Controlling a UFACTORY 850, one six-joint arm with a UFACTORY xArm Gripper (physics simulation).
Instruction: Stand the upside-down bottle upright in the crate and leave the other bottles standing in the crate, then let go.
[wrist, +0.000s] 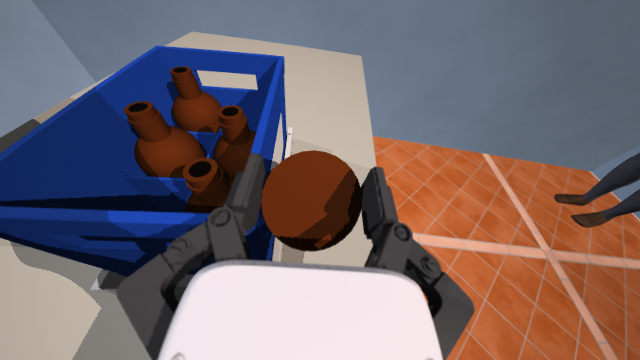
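My gripper (316, 172) is shut on the upside-down bottle (310, 195), a brown bottle whose round base faces the camera; its neck and label are hidden behind the base. It appears just right of the right wall of the blue crate (150, 227); its height relative to the rim is hard to tell. Several brown bottles stand mouth up in the crate: a rear one (195, 111), a left one (170, 150), a right one (231, 147) and a near one (207, 186), partly hidden by the near wall and the left finger.
The crate stands on a beige table (330, 90), whose right edge runs beside the held bottle. Blue dividers (157, 186) show between the bottles. An orange tiled floor (465, 200) lies to the right, with two dark feet (589, 219) at the far right. Grey walls rise behind.
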